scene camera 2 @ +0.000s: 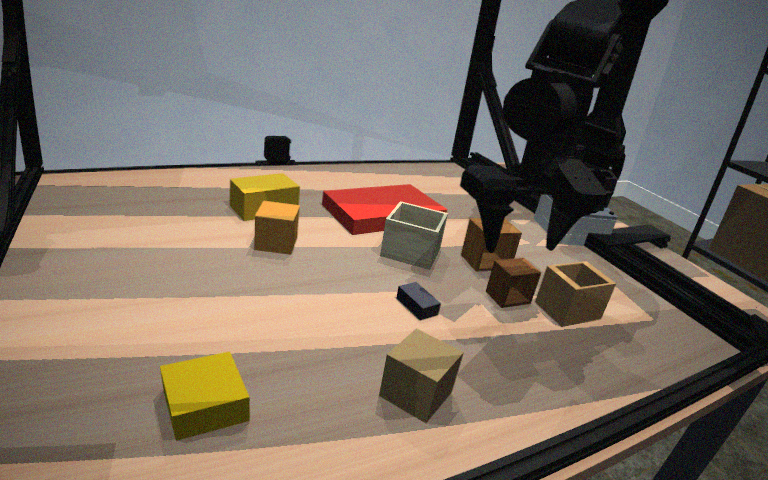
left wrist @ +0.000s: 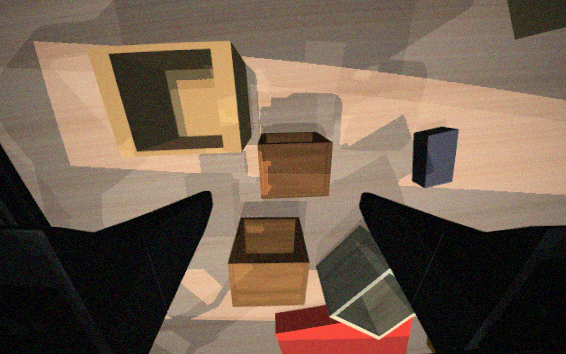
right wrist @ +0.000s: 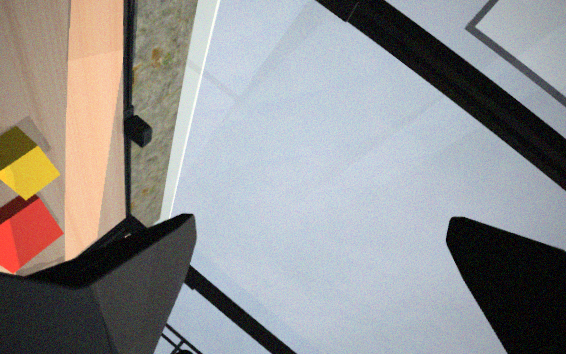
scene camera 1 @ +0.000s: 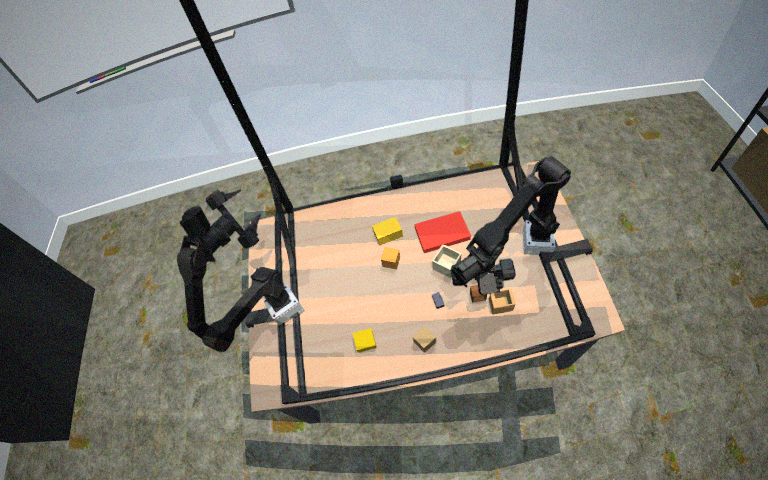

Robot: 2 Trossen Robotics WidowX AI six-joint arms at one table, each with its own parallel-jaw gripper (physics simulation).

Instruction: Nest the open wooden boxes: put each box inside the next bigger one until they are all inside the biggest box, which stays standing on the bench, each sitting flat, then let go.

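Frame: origin at the left arm's base, x ahead, y left, z up, level; millimetres.
Seen in the pictures: left gripper, fingertip midpoint: (scene camera 2: pixel 520 250) (left wrist: pixel 287 199); right gripper, fingertip midpoint: (right wrist: pixel 322 228) (scene camera 1: pixel 250 202); left arm's base, link origin: (scene camera 1: pixel 540 233); right arm's base, link origin: (scene camera 1: pixel 280 301).
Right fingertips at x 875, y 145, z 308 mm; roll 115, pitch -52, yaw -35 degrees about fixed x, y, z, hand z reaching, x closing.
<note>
Offsets run from my right fingertips to a thing's top centre.
A tan box @(dx -745, dy +97, dz -314 mm) (scene camera 1: pixel 502 309) (scene camera 2: pixel 560 300) (left wrist: pixel 228 95) and a grey-green box @(dx -559, dy -36, dz -312 mm) (scene camera 1: pixel 442 267) (scene camera 2: pixel 410 243) (left wrist: pixel 350 267) stand upright, openings up. A dark brown box @(dx -669, dy +71, dz -322 mm) (scene camera 1: pixel 476 293) (scene camera 2: pixel 512 277) (left wrist: pixel 295 172) lies on its side beside the tan box. A lighter brown box @(dx -668, dy -20, dz -310 mm) (scene camera 2: pixel 474 244) (left wrist: pixel 270 285) lies on its side behind it, its opening facing the dark brown box; the left arm hides it in scene camera 1. My left gripper (scene camera 2: pixel 521 247) (left wrist: pixel 287 199) is open and empty, hanging above the two brown boxes. My right gripper (scene camera 1: pixel 249 203) (right wrist: pixel 322 228) is open and empty, raised beyond the table's left edge.
A red slab @(dx -536, dy -163, dz -344 mm) (scene camera 1: pixel 442 230) (scene camera 2: pixel 385 203) lies behind the grey-green box. A navy block @(dx -541, dy +98, dz -352 mm) (scene camera 1: pixel 437 300) (scene camera 2: pixel 419 301) (left wrist: pixel 440 157), a tan block @(dx -513, dy +239, dz -319 mm) (scene camera 1: pixel 424 338) (scene camera 2: pixel 421 373), an orange block @(dx -370, dy -37, dz -319 mm) (scene camera 1: pixel 390 258) (scene camera 2: pixel 275 232) and two yellow blocks @(dx -343, dy -148, dz -324 mm) (scene camera 1: pixel 387 230) @(dx -327, dy +257, dz -341 mm) (scene camera 1: pixel 364 339) also rest on the table.
</note>
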